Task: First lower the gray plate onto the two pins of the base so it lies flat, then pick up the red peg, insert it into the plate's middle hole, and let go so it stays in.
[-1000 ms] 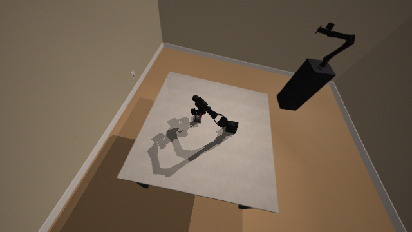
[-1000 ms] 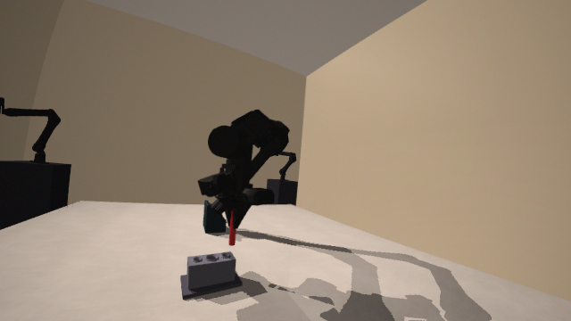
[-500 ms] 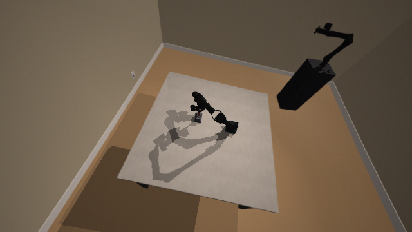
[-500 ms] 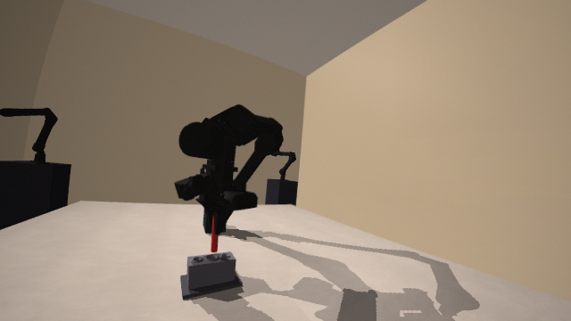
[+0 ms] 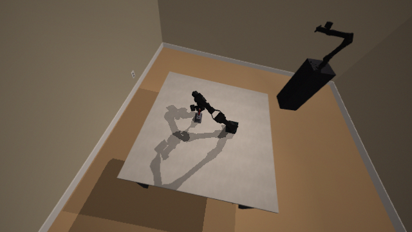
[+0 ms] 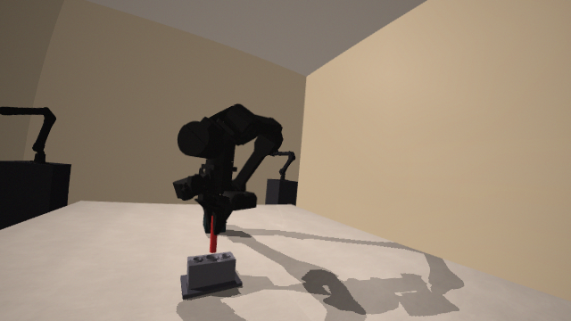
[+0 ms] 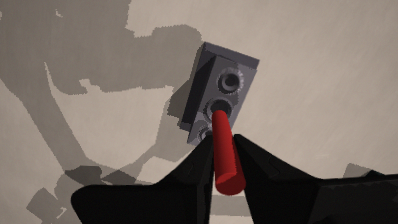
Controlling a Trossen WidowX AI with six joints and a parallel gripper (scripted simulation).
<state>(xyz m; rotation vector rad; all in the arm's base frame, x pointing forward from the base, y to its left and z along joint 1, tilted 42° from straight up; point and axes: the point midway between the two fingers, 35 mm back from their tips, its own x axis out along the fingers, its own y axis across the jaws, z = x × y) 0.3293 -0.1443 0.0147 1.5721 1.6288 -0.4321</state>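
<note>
The red peg lies right at my gripper tip. From my gripper tip the other things lie so: base: 10 cm below; gray plate: 7 cm below.
</note>
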